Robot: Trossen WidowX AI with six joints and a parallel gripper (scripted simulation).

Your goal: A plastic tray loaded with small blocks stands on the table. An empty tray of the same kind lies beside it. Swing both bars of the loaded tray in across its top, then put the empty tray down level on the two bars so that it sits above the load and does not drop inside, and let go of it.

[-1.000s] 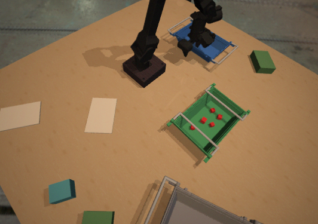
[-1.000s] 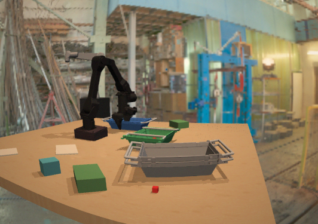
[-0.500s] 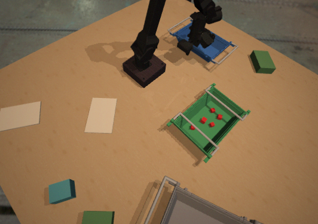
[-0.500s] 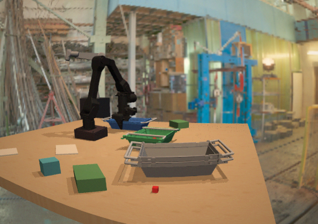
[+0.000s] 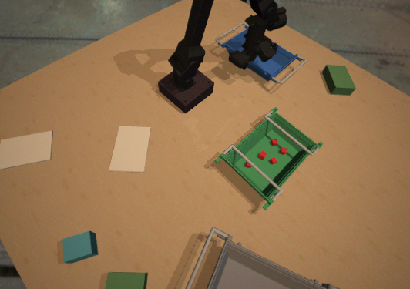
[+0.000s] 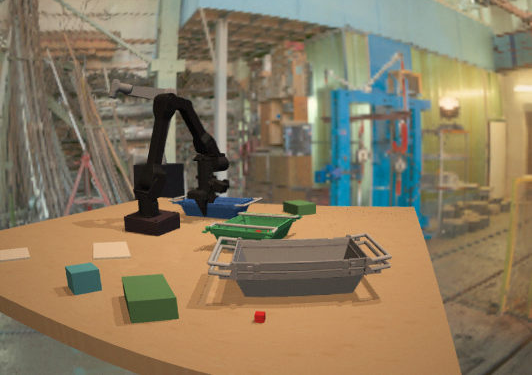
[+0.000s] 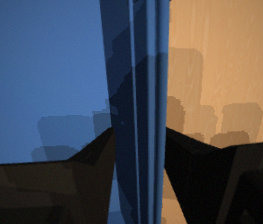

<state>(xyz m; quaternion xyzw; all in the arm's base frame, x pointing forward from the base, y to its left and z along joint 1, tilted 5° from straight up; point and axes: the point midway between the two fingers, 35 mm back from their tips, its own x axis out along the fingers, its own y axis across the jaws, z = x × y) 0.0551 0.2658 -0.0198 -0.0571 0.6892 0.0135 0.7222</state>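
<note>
Right now the blue tray is 70 mm to the left of my gripper tip, 30 mm above it and 10 mm behind it. From my gripper tip the other things lie so: teal block (760 mm to the right, 200 mm ahead, 10 mm above).
</note>
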